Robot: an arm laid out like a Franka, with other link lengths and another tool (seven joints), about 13 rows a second.
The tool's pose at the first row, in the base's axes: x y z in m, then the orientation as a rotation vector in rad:
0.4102 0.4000 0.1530 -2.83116 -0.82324 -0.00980
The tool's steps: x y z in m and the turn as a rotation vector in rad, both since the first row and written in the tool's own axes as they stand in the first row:
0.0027 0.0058 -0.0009 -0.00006 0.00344 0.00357
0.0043 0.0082 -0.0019 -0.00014 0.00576 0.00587
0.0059 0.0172 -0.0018 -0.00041 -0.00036 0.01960
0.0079 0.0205 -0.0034 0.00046 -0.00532 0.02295
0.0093 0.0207 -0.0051 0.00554 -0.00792 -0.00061
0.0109 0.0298 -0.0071 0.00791 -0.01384 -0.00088
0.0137 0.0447 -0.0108 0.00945 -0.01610 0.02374
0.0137 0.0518 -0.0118 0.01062 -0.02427 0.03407
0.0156 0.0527 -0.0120 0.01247 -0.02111 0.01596
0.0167 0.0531 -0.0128 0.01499 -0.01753 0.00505
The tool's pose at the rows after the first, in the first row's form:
0.4156 0.3965 0.1530 -2.83186 -0.81748 -0.01418
0.4183 0.3951 0.1536 -2.83232 -0.81375 -0.01717
0.4244 0.3886 0.1520 -2.83951 -0.79561 -0.00666
0.4279 0.3866 0.1531 -2.84118 -0.79168 0.00120
0.4293 0.3869 0.1548 -2.82757 -0.82451 0.00360
0.4356 0.3798 0.1552 -2.82659 -0.82558 0.01291
0.4461 0.3683 0.1563 -2.83552 -0.79082 0.02024
0.4499 0.3622 0.1559 -2.84025 -0.77755 0.03376
0.4520 0.3625 0.1561 -2.83072 -0.80221 0.02745
0.4532 0.3626 0.1569 -2.82319 -0.81636 0.02185

